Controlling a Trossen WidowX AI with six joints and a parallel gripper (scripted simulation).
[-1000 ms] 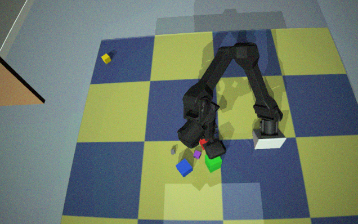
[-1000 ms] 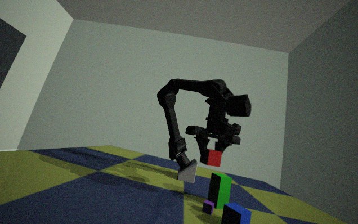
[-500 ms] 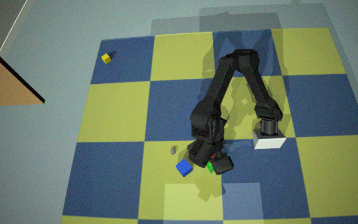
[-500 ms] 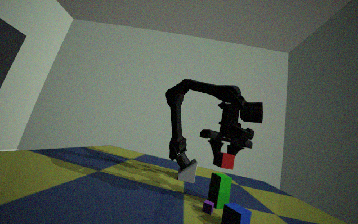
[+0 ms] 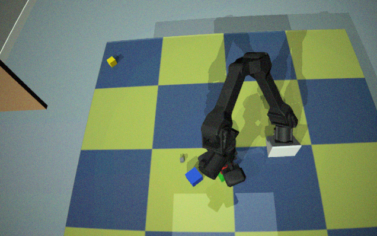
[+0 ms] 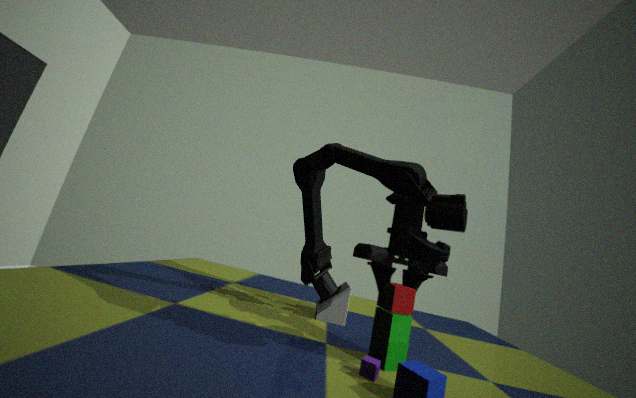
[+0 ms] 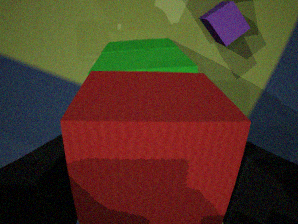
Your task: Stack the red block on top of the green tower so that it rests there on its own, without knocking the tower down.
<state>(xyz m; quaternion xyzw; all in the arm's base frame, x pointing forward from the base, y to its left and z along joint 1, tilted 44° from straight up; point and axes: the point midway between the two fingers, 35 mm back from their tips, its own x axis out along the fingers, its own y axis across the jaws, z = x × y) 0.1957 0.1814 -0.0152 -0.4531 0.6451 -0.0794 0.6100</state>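
Now: the red block 20 mm above my gripper tip. From my gripper tip the other things lie so: small purple block: 70 mm ahead, 30 mm to the right, 90 mm below; then small grey block: 170 mm ahead, 30 mm to the right, 100 mm below; then blue block: 110 mm ahead, 30 mm to the left, 80 mm below.
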